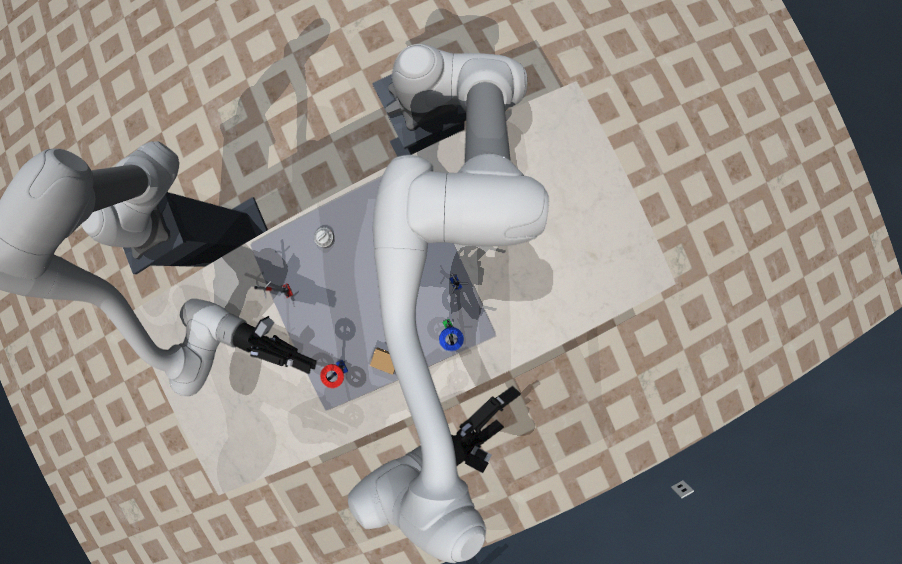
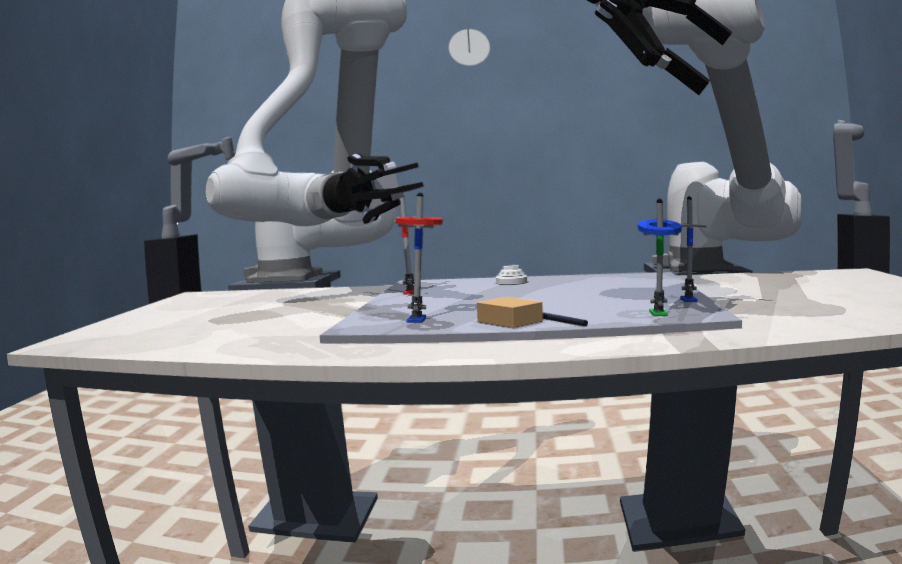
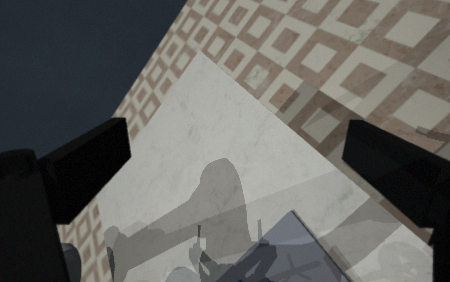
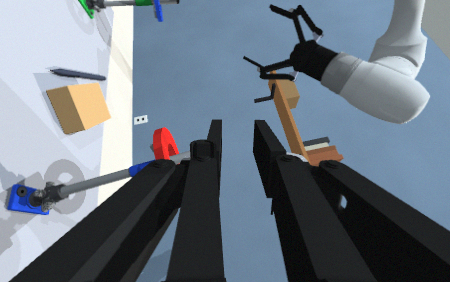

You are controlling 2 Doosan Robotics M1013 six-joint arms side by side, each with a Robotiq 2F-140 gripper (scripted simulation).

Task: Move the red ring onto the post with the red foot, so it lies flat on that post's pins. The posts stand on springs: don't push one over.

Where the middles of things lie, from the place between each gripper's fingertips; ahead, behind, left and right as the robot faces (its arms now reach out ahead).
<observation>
The wooden block (image 2: 509,312) lies 10 cm ahead of my right hand (image 2: 414,176), 18 cm to the left of it and 20 cm below it.
Right now the wooden block is 17 cm behind my left hand (image 2: 716,61), 31 cm to the right of it and 36 cm below it.
</observation>
